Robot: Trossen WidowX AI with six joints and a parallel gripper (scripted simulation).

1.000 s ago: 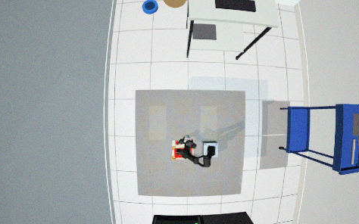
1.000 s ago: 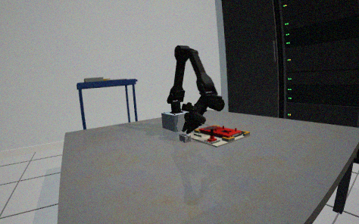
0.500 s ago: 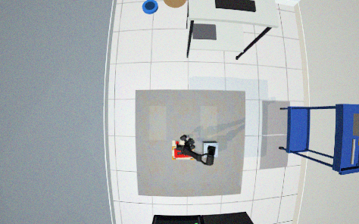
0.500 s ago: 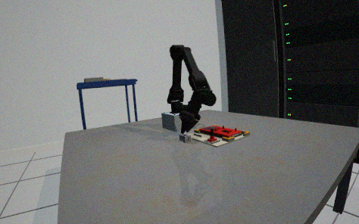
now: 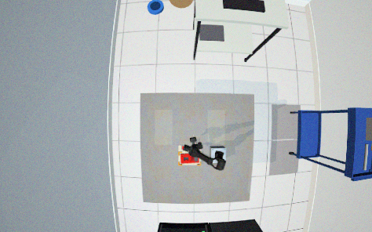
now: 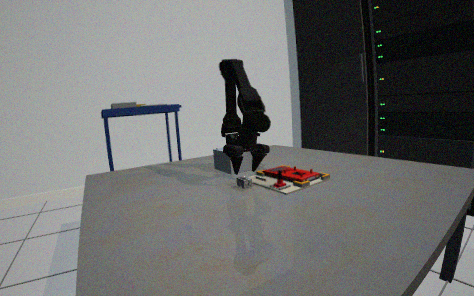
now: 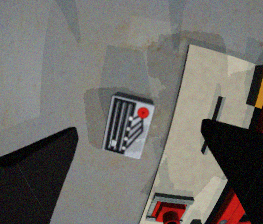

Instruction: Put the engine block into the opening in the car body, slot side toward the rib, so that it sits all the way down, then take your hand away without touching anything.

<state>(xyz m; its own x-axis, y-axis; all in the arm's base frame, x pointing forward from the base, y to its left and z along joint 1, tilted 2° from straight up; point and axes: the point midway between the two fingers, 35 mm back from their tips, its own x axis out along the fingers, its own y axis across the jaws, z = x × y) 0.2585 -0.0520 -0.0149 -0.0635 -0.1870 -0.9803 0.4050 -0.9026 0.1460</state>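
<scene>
Right now my gripper tip is 1 cm short of the engine block, 1 cm to the left of it and 3 cm above it.
</scene>
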